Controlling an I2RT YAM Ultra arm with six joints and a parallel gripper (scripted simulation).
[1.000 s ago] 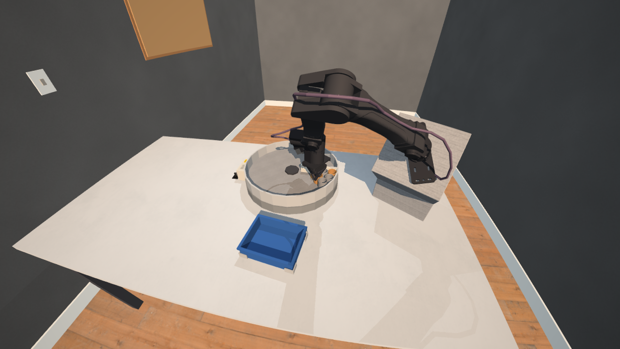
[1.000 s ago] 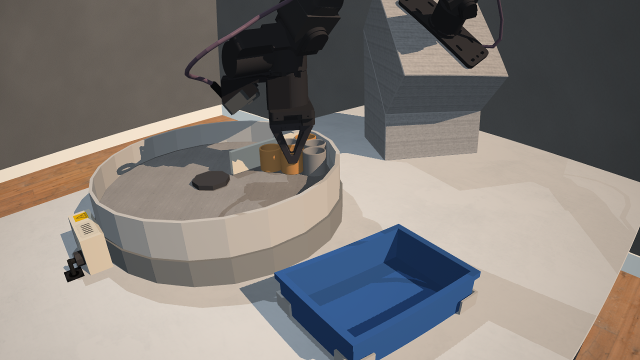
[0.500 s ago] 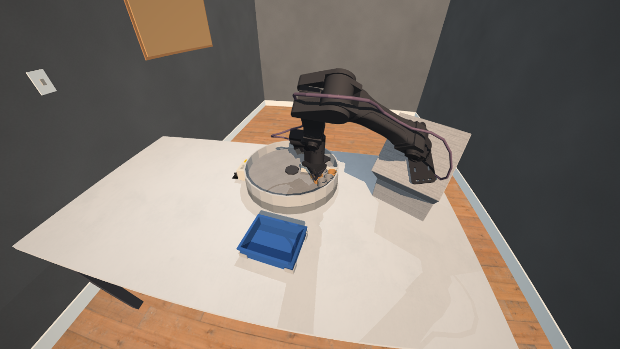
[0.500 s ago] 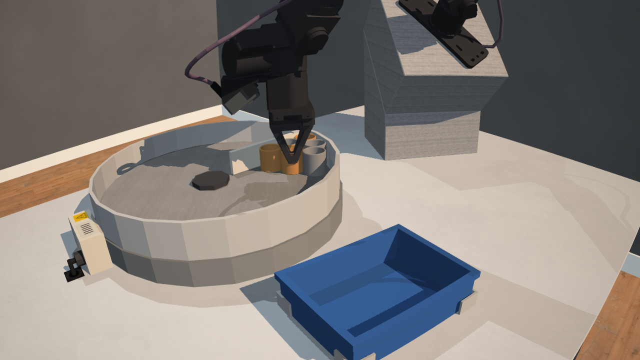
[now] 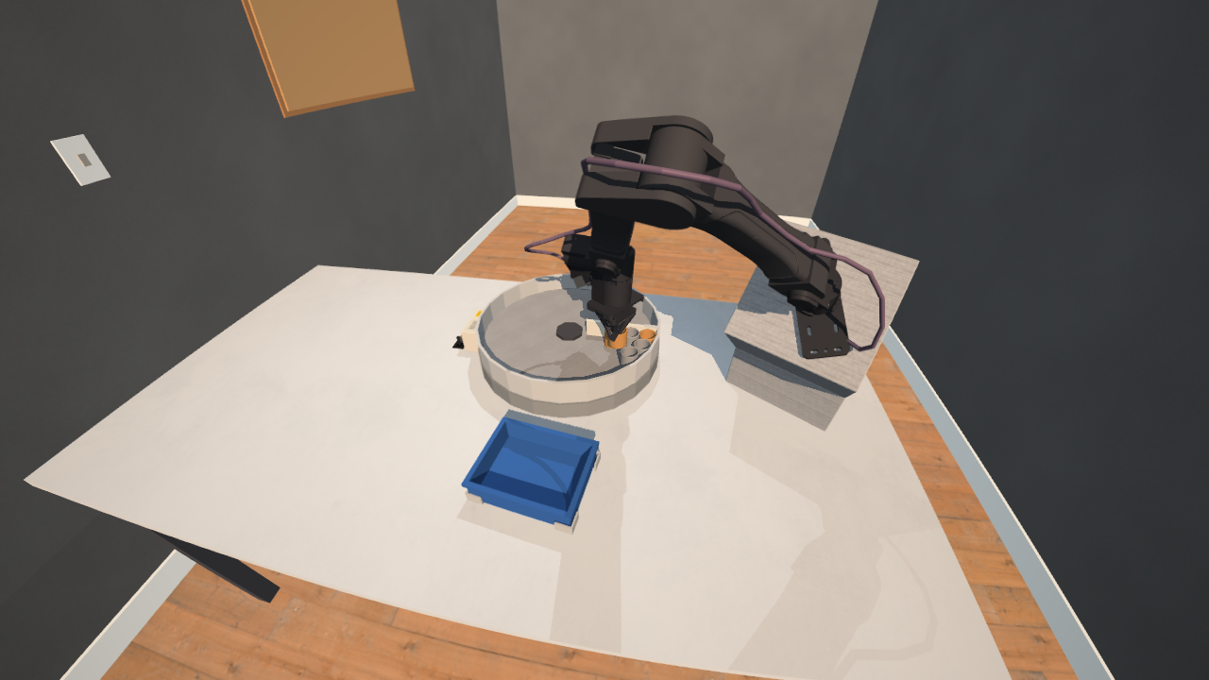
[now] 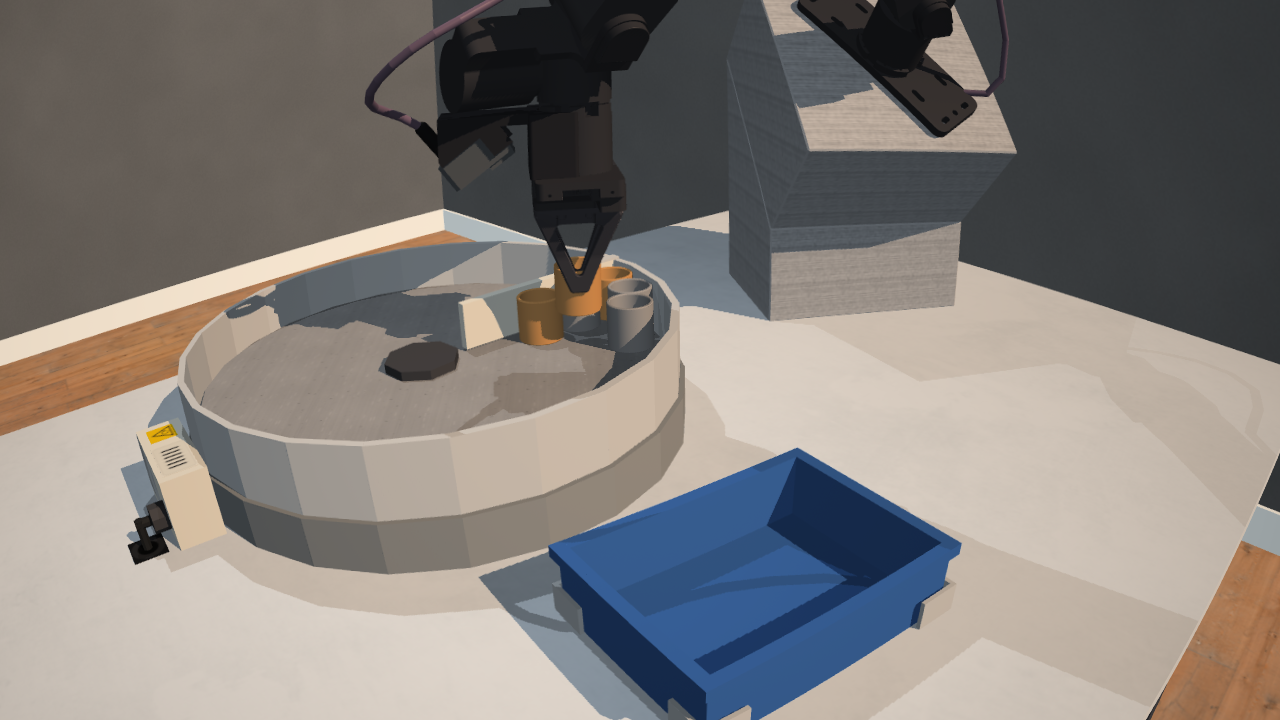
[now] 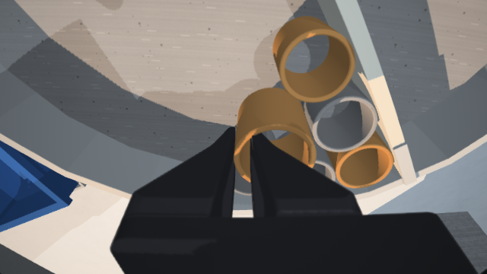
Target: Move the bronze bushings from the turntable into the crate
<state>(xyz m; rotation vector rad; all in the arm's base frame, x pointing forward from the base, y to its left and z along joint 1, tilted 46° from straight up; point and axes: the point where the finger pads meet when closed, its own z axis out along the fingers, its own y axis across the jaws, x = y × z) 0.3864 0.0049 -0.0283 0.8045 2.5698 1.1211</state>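
The blue crate is 29 cm to the left of my hand, 9 cm below it and 6 cm ahead of it. Round my hand: round turntable 12 cm ahead, 6 cm to the right, 6 cm below.
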